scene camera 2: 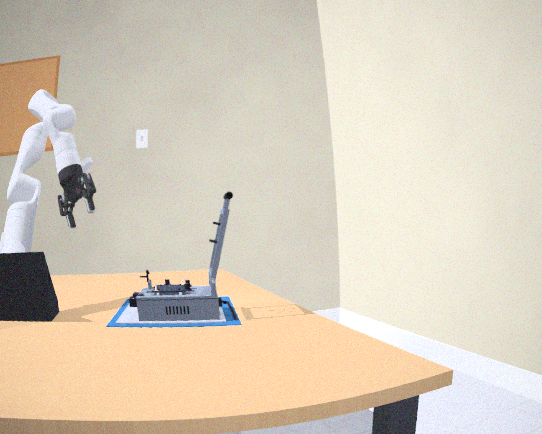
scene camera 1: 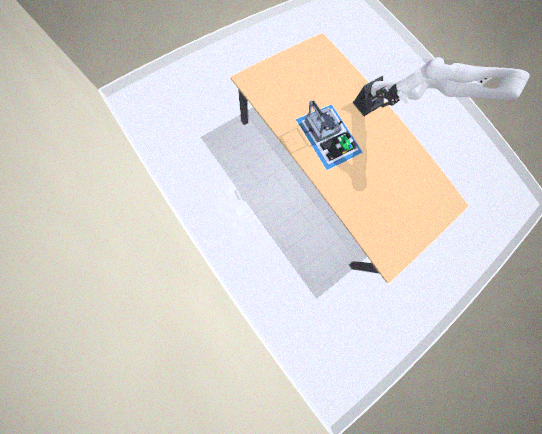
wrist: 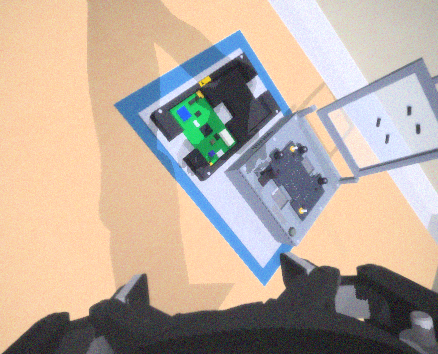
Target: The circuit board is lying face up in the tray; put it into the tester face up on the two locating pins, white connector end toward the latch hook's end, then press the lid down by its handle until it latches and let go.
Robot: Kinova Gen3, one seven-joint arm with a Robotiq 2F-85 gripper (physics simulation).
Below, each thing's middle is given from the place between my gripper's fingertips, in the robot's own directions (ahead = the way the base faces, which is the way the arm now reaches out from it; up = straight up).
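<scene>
Dark plate with pins (wrist: 305, 191): ahead of my hand by 210 mm, 150 mm to the right of it, 170 mm below it. Lid (scene camera 2: 224, 213): 50 mm below my hand, 320 mm ahead of it, 190 mm to the right of it.
</scene>
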